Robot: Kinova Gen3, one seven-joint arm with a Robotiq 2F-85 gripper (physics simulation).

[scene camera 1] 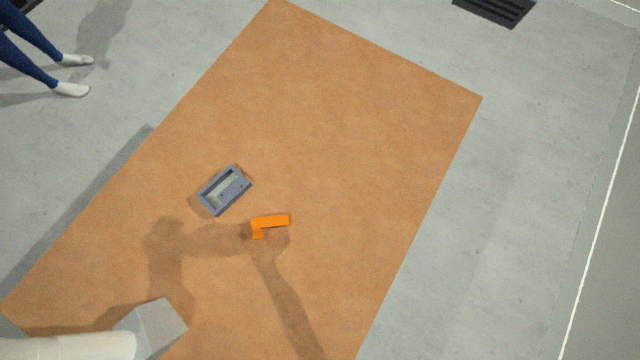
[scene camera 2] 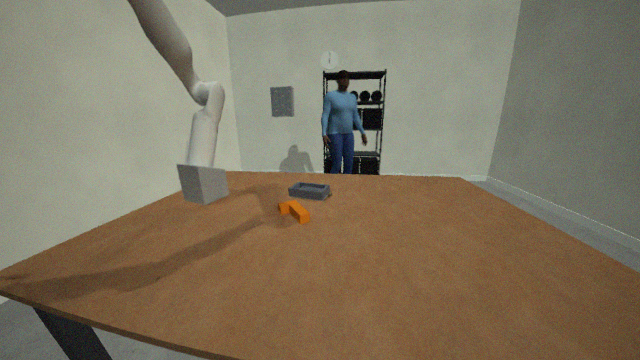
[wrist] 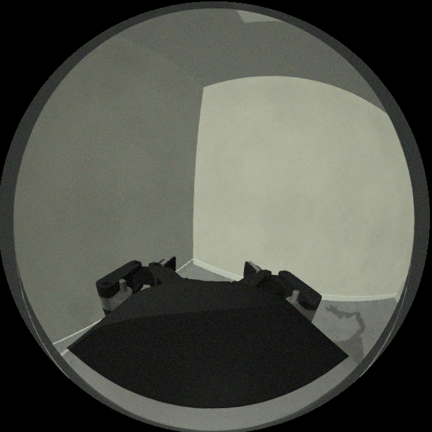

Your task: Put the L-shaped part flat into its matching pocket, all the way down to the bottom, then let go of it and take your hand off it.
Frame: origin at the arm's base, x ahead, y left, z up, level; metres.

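Seen in the pictures: arm's base, origin of its link: [scene camera 1: 117, 354] [scene camera 2: 200, 166].
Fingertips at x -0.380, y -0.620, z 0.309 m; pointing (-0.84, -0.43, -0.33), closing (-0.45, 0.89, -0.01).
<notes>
Pixels of each thing's top centre, then the offset from my fingertips to it. "spot": a spot on its surface instead. Level surfaces: height alone.
- orange L-shaped part, centre of its top: [scene camera 1: 270, 226] [scene camera 2: 292, 207] 0.773 m ahead, 0.500 m left, 0.407 m down
- grey-blue block, centre of its top: [scene camera 1: 222, 188] [scene camera 2: 309, 186] 0.795 m ahead, 0.684 m left, 0.401 m down
- recessed pocket, a spot on its surface: [scene camera 1: 219, 191] spot: 0.783 m ahead, 0.703 m left, 0.433 m down
- brown table, height of its surface: 0.437 m down
The orange L-shaped part [scene camera 1: 270, 221] [scene camera 2: 300, 212] lies flat on the table, apart from the grey-blue block [scene camera 1: 235, 191] [scene camera 2: 309, 195]. The block has a recessed pocket [scene camera 1: 219, 191] with a pale floor, open at the top, and stands just up and left of the part in the first scene view. My gripper [wrist: 209, 267] is open and empty; its fingers stand wide apart in the wrist view, facing the room's walls. The gripper does not show in either scene view, and neither the part nor the block shows in the wrist view.
The brown table [scene camera 1: 350, 125] [scene camera 2: 425, 260] carries the part and the block. A grey box-shaped mount [scene camera 1: 162, 322] [scene camera 2: 204, 185] is under the white arm [scene camera 1: 75, 345] [scene camera 2: 202, 137]. A person [scene camera 2: 342, 115] stands beyond the table, before a black shelf rack [scene camera 2: 384, 100].
</notes>
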